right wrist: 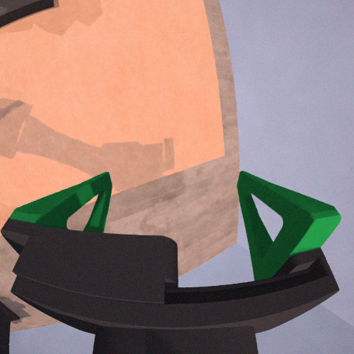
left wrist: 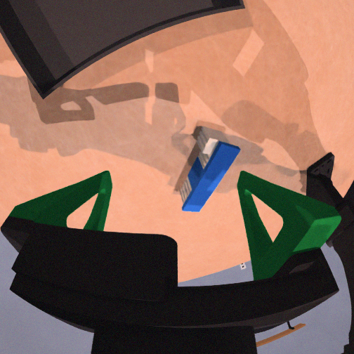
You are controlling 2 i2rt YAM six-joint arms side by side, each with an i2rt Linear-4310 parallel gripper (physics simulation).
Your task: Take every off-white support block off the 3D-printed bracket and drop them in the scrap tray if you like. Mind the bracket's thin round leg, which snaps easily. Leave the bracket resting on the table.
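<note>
The blue bracket (left wrist: 212, 175) rests on the table slantwise, near the centre of the left wrist view. A ribbed off-white support block (left wrist: 202, 140) is at its upper end, beside a paler white piece (left wrist: 210, 146). Another ribbed off-white block (left wrist: 185, 191) is at its lower left end. The thin round leg cannot be made out. My left gripper (left wrist: 174, 177) is open and empty above the table, with the bracket beyond and right of centre between its fingertips. My right gripper (right wrist: 174, 178) is open and empty over the table's edge, away from the bracket, which does not show in the right wrist view.
The dark scrap tray (left wrist: 130, 25) is at the upper left of the left wrist view; its edge (right wrist: 30, 8) shows at the top left of the right wrist view. A black arm part (left wrist: 320, 175) stands at the right. Arm shadows cross the orange mat (right wrist: 150, 75).
</note>
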